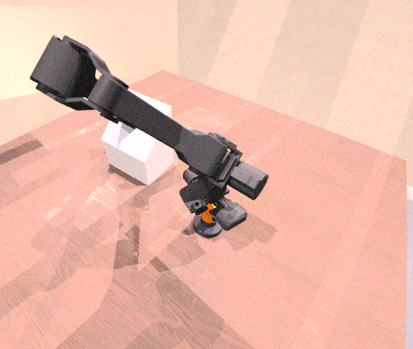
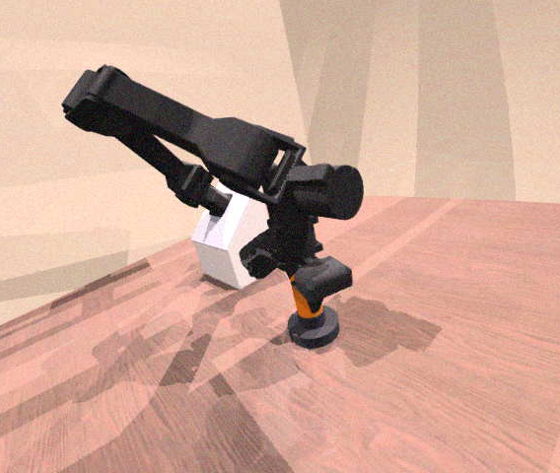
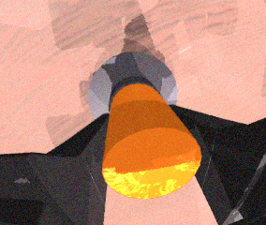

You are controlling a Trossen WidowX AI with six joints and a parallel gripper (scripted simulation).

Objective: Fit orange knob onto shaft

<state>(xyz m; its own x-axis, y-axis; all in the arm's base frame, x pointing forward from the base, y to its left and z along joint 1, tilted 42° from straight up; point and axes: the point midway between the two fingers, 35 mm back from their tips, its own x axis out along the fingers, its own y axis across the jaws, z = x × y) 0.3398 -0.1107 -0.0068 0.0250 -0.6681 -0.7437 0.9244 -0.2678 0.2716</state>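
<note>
Now: the orange knob 3 cm above my gripper tip. Round my gripper tip: round pedestal: 2 cm below.
</note>
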